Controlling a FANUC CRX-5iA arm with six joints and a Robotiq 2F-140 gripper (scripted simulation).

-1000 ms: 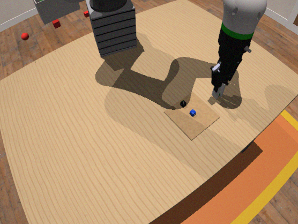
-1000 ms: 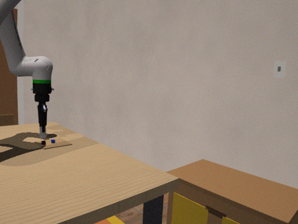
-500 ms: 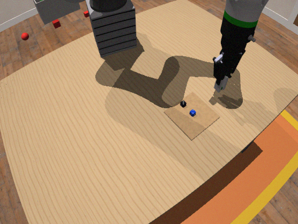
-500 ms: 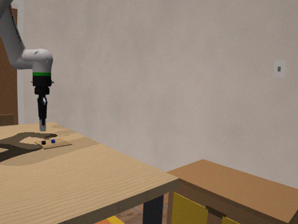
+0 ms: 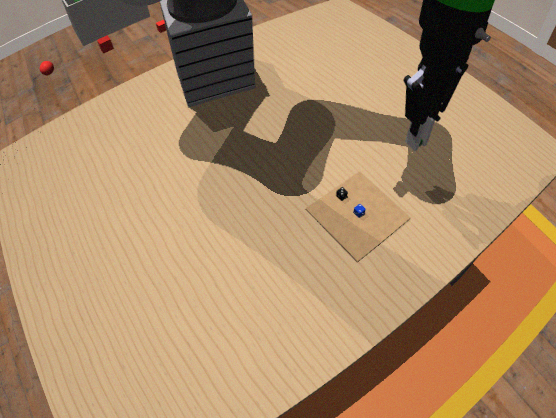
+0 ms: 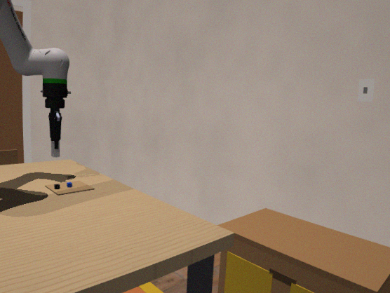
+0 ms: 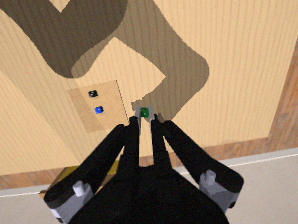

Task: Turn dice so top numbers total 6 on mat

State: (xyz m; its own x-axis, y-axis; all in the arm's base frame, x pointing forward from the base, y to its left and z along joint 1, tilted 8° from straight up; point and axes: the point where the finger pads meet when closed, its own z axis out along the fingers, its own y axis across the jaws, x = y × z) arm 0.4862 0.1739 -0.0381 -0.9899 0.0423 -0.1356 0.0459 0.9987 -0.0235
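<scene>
My gripper is now 1 cm short of the blue die, 13 cm to the left of it and 12 cm above it. Round my hand: green die 3 cm below; tan mat 1 cm ahead, 13 cm to the right, 13 cm below; black die 3 cm behind, 14 cm to the right, 12 cm below.
</scene>
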